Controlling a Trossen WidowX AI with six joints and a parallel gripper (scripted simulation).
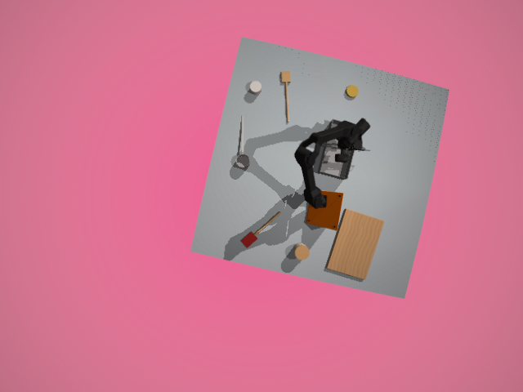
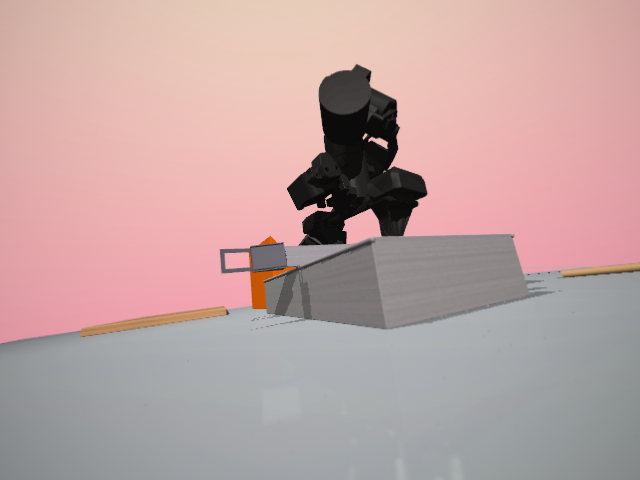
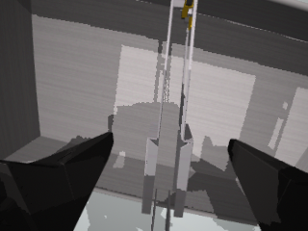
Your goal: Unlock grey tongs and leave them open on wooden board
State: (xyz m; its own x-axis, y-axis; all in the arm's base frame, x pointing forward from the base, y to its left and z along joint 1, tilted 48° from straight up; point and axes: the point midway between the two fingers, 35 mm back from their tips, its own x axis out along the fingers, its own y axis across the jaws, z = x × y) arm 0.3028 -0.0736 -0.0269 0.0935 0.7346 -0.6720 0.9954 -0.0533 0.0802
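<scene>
Now: the grey roasting tin 10 mm behind my gripper tip, 20 mm to the right of it and 20 mm below it. The rest, counted from my gripper tip: wooden board: 540 mm behind, 170 mm to the right, 40 mm below; yellow disc: 350 mm ahead, 80 mm to the right, 40 mm below; yellow lock tab: 80 mm to the right, 20 mm above.
</scene>
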